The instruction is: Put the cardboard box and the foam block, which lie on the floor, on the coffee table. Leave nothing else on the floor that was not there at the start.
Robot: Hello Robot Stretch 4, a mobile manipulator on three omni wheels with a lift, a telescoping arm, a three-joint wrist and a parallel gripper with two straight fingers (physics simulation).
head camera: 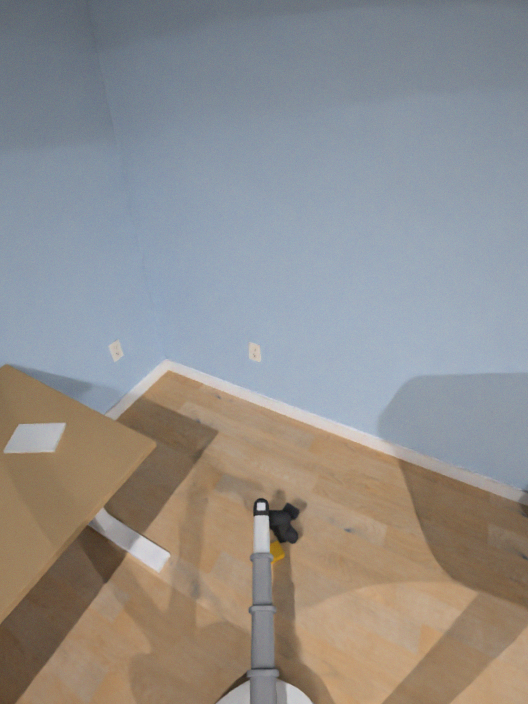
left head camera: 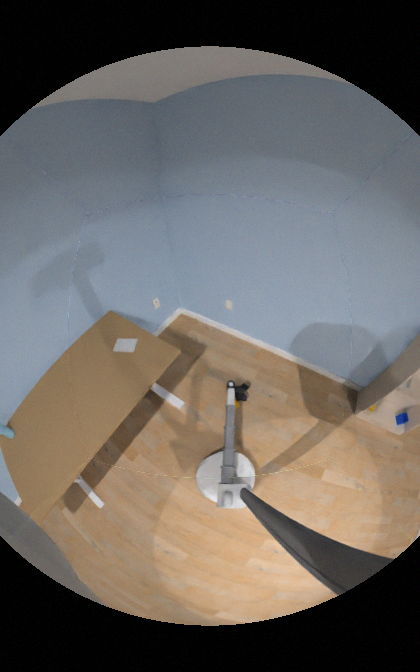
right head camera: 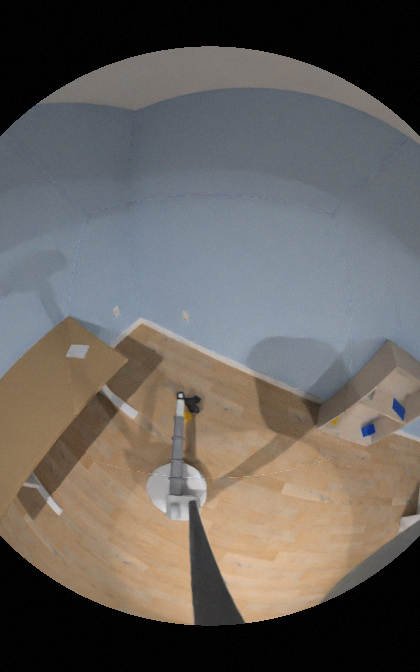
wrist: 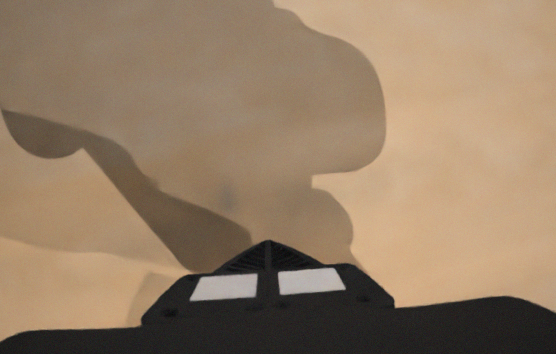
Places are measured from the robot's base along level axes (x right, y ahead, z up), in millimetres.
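Where they show: gripper, fingertip midpoint: [head camera: 281,540] [wrist: 269,264].
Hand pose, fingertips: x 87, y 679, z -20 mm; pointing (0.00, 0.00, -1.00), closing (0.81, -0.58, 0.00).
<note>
Things, the pixels of their top centre, and the offset from my fingertips. "*": a spot on its surface instead. Level surfaces: height alone.
- yellow block at its top centre: [head camera: 271,551] dx -46, dy -58, dz +37 mm
- coffee table at its surface level: dz +712 mm
- flat white rectangle at a spot on its surface: [head camera: 35,437] * dx -769, dy +21, dz +722 mm
A yellow block [head camera: 277,551] [left head camera: 237,404] [right head camera: 188,416], which looks like the foam block, lies on the floor beside the arm, partly hidden by it. It does not show in the wrist view. My gripper [head camera: 284,522] [left head camera: 242,391] [right head camera: 192,404] [wrist: 269,264] is shut with its fingertips together and nothing between them. It is above the floor, a little beyond the block. The coffee table [head camera: 73,483] [left head camera: 100,400] [right head camera: 55,400] has a brown top and white legs and stands at the left. I cannot make out the cardboard box in any view.
A flat white rectangle [head camera: 35,437] [left head camera: 125,345] [right head camera: 78,351] lies on the table top. A teal thing [left head camera: 6,431] is at the table's left edge. A shelf unit [left head camera: 387,382] [right head camera: 357,385] with blue and yellow things stands at the right by the wall.
</note>
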